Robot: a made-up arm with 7 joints.
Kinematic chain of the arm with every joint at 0, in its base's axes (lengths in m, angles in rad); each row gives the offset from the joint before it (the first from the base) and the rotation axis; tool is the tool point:
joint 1: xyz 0 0 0.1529 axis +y
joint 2: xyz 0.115 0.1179 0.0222 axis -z
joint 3: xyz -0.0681 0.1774 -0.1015 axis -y
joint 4: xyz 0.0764 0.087 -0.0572 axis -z
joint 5: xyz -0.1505 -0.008 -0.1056 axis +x
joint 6: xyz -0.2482 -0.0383 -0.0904 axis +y
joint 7: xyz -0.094 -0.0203 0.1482 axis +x
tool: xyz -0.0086 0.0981 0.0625
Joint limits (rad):
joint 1: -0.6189..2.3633
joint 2: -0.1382..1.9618
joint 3: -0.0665..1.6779
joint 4: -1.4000..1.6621
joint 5: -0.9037..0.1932
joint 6: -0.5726..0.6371
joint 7: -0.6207..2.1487
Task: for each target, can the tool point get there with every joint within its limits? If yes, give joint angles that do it. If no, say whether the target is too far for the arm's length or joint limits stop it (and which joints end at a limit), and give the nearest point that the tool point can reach.
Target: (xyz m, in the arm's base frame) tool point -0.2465 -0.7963 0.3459
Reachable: no: joint limits stop it (at a limit: joint 1, joint 2, joint 3, joint 5, joint 6) | nearest point -0.1872 -0.2536 0.2549 | short by 0.553 m
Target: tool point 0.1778 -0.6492 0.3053
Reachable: no: joint limits stop it (at a limit: joint 1, joint 4, joint 5, joint 6) | nearest point 0.1523 -0.2580 0.2372 | short by 0.398 m
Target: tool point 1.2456 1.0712 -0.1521
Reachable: no: too far | nearest point 0.8019 0.6971 -0.0435 | short by 0.590 m
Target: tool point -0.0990 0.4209 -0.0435
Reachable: yes | joints -0.3725 0.5526 0.2408 -0.0539 -0.0468 0.3274 1.6698
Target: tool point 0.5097 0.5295 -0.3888
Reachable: yes | joints 0.3162 1.3483 0.7538 0.6450 -0.0828 -0.2201 0.1953
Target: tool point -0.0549 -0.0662 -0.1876
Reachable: yes | joints 0.0083 0.2023 1.0850 -0.9613 0.0593 -0.3882 0.3247
